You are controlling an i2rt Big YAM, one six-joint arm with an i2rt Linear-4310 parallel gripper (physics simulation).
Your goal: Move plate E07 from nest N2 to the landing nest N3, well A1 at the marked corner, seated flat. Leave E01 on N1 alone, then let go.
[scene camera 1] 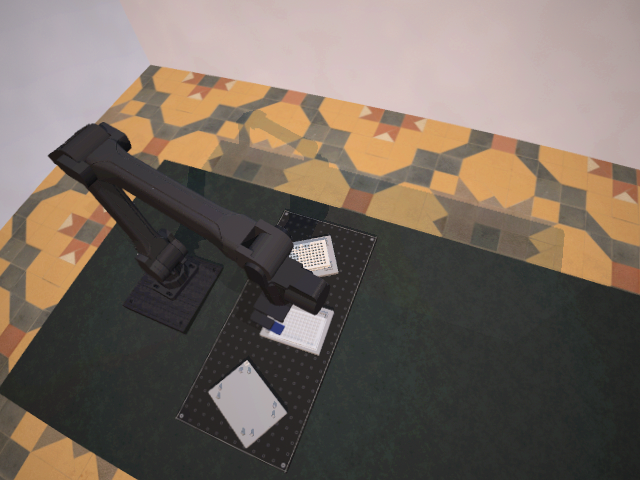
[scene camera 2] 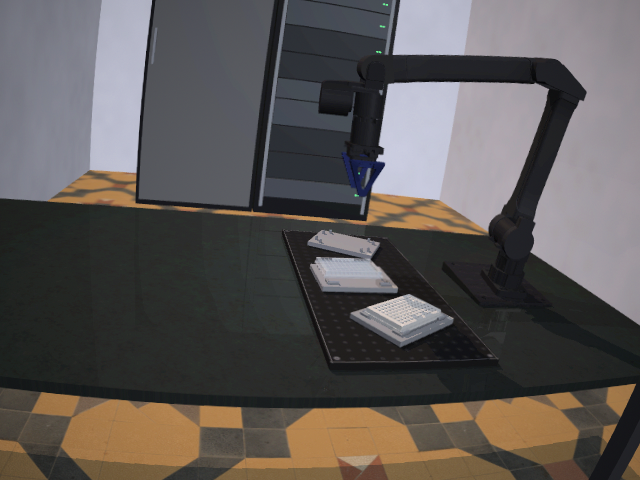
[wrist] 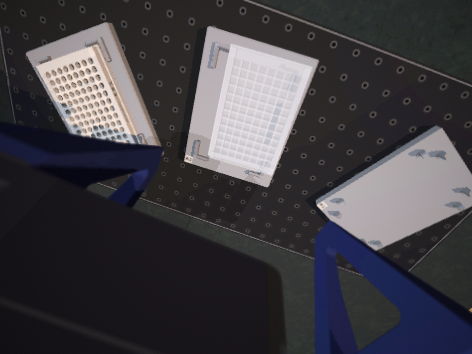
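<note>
Plate E07 (scene camera 1: 302,328) (scene camera 2: 348,267) (wrist: 255,110), clear-white with square wells, sits on the middle nest N2 (scene camera 2: 356,285) (wrist: 200,105), where corner brackets show beside it. The landing nest N3 (scene camera 1: 247,405) (scene camera 2: 343,243) (wrist: 395,192) is a bare pale block with small pins and an A1 label at one corner in the wrist view. Plate E01 (scene camera 1: 312,254) (scene camera 2: 404,312) (wrist: 85,95), with round wells, sits on nest N1 (scene camera 1: 333,260) (wrist: 75,42). My gripper (scene camera 2: 362,193) (wrist: 244,195) is open and empty, well above the nests; the arm hides part of N2 in scene camera 1.
The black perforated board (scene camera 1: 206,361) (scene camera 2: 423,351) (wrist: 170,75) carries all three nests. The arm's base plate (scene camera 1: 155,304) (scene camera 2: 465,284) stands beside the board on the dark green table (scene camera 1: 439,361) (scene camera 2: 155,310). A server rack stands beyond the table.
</note>
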